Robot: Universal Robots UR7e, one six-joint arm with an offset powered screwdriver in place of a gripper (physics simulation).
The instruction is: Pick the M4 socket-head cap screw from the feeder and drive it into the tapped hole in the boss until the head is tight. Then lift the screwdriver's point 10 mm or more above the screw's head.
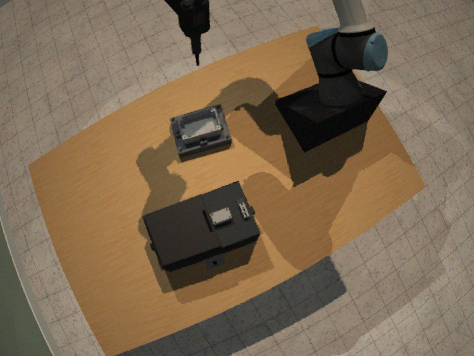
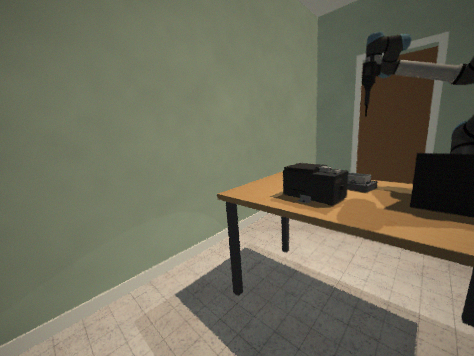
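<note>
The screwdriver (image 1: 198, 64) (image 2: 366, 115) points down, high above the table, with its point well above and apart from the feeder and the grey part. Whether a screw sits on its point is too small to tell. The black box-shaped feeder (image 1: 180, 235) (image 2: 305, 182) stands on the table, with a light plate (image 1: 220, 216) and a small slotted piece (image 1: 243, 210) on its top. The grey open-topped housing (image 1: 201, 129) sits on a dark base (image 1: 205, 149) (image 2: 364, 187) behind the feeder. The M4 screw, the boss and its tapped hole cannot be made out.
The wooden table (image 1: 90, 200) (image 2: 255, 192) carries everything. The arm's black pedestal (image 1: 330, 125) (image 2: 442, 185) stands to the right of the housing, with the arm's base joint (image 1: 340, 87) on top. A green wall (image 2: 150, 125) rises beyond the table's left end.
</note>
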